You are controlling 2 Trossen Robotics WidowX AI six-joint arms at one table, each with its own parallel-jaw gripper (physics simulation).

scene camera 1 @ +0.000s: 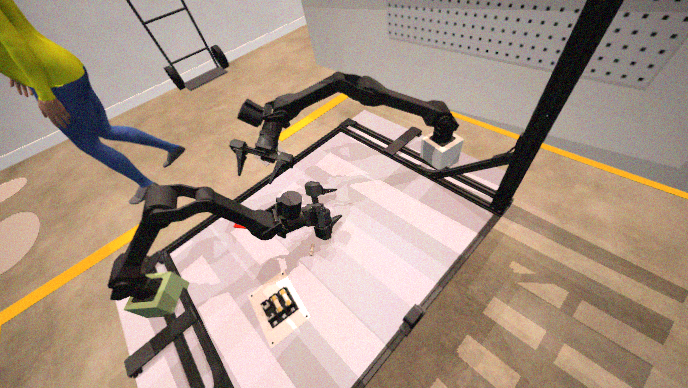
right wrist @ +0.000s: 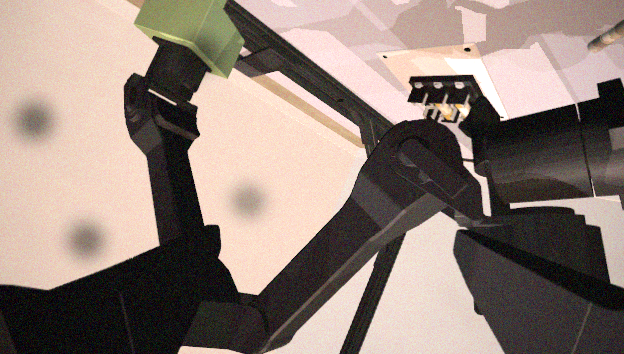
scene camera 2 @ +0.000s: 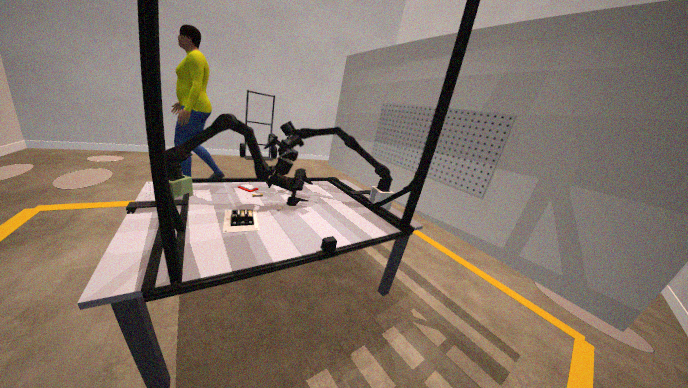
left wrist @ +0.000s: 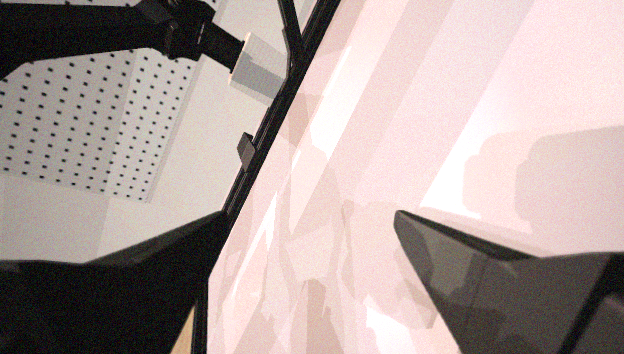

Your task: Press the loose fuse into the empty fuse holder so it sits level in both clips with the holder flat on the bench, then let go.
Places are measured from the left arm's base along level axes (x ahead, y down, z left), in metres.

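Pixels of known places: left gripper, fingertip midpoint: [scene camera 1: 339,202] [scene camera 2: 310,192] [left wrist: 312,218]; right gripper, fingertip midpoint: [scene camera 1: 254,180] [right wrist: 337,238] [scene camera 2: 271,153]; left arm's base at its link origin: [scene camera 1: 148,290] [right wrist: 184,54] [scene camera 2: 173,177]; right arm's base at its link origin: [scene camera 1: 442,138] [scene camera 2: 383,189] [left wrist: 238,57].
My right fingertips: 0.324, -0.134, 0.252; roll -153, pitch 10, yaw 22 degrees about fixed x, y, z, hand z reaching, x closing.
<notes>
For each thing: its top centre in the pictures, then the offset to it from my right fingertips, as dx, dy, dz.
- small tan rod at its top centre: [right wrist: 612,39] [scene camera 1: 311,249] +0.127, +0.211, -0.131
- red object at its top centre: [scene camera 1: 246,219] [scene camera 2: 248,186] -0.125, +0.208, +0.011
The fuse holder [scene camera 1: 281,304] [scene camera 2: 242,218] [right wrist: 441,89] is black, fixed on a cream plate [scene camera 1: 298,327] [scene camera 2: 235,229] [right wrist: 400,60] that lies on the bench. Two yellowish fuses stand in it. A small tan rod [scene camera 1: 311,249] [right wrist: 607,37], like a fuse, lies on the bench away from the plate. Another tan rod [scene camera 2: 257,194] shows beside a red object in scene camera 2. Which is the loose fuse is unclear. My left gripper [scene camera 1: 338,203] [scene camera 2: 307,192] [left wrist: 312,218] is open and empty above the bench, beyond the rods. My right gripper [scene camera 1: 255,178] is open and empty, raised near the far edge.
The red object [scene camera 1: 240,226] [scene camera 2: 247,188] lies near the far edge. My left arm [scene camera 1: 225,207] reaches over the bench close to it. A black frame [scene camera 1: 555,95] [scene camera 2: 151,125] surrounds the bench. A person [scene camera 1: 40,60] [scene camera 2: 192,82] and a hand truck [scene camera 1: 205,80] are behind.
</notes>
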